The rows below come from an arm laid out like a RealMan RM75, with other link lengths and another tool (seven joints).
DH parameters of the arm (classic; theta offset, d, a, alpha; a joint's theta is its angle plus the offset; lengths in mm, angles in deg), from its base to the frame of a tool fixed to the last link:
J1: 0 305.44 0 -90
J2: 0 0 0 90
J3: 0 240.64 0 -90
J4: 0 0 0 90
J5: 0 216.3 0 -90
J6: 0 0 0 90
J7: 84 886.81 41.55 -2.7
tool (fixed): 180 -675.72 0 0
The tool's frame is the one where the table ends.
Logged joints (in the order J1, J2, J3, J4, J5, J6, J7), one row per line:
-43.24 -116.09 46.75 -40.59 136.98 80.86 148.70
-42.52 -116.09 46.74 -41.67 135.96 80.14 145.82
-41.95 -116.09 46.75 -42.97 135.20 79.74 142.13
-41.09 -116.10 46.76 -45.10 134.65 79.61 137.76
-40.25 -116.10 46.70 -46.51 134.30 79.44 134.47
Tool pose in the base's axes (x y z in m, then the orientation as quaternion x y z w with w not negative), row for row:
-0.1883 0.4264 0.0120 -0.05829 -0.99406 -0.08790 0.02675
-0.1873 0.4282 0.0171 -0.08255 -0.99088 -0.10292 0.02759
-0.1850 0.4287 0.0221 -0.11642 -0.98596 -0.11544 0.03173
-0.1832 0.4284 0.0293 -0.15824 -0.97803 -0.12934 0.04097
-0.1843 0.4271 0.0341 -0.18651 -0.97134 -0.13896 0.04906
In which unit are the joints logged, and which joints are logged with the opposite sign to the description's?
The joints are logged in degrees. Opposite sign: J4, J7.
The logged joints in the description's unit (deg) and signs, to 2 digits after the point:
-43.24 -116.09 46.75 40.59 136.98 80.86 -148.70
-42.52 -116.09 46.74 41.67 135.96 80.14 -145.82
-41.95 -116.09 46.75 42.97 135.20 79.74 -142.13
-41.09 -116.10 46.76 45.10 134.65 79.61 -137.76
-40.25 -116.10 46.70 46.51 134.30 79.44 -134.47

